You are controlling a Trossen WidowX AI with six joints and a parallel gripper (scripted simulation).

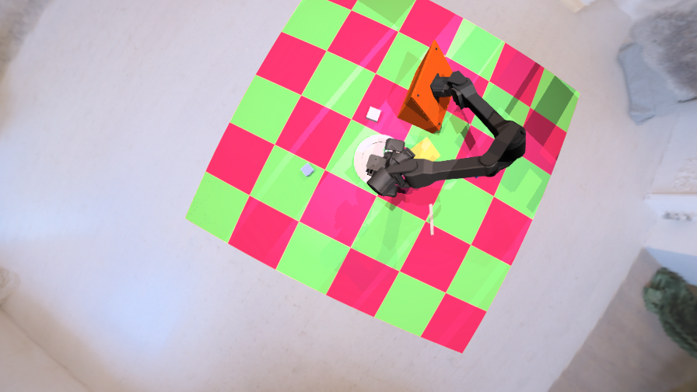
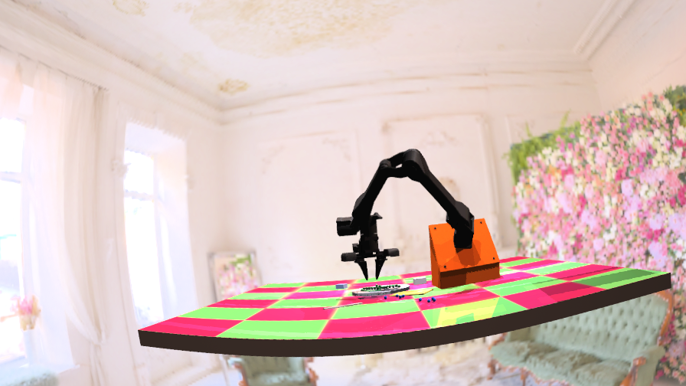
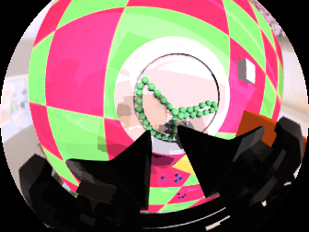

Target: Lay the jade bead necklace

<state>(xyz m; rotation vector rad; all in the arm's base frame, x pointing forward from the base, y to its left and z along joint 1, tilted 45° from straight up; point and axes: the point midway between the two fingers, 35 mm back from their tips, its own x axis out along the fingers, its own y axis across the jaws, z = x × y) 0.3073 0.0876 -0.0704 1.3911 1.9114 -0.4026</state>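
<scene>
Now: the round bead board 40 mm below my gripper tip, 30 mm to the right of it and 20 mm behind it. Also, from my gripper tip: white cube (160 mm behind, 150 mm to the right, 40 mm below); thin white stick (250 mm to the left, 60 mm ahead, 50 mm below); yellow patch (130 mm behind, 90 mm to the left, 50 mm below).
</scene>
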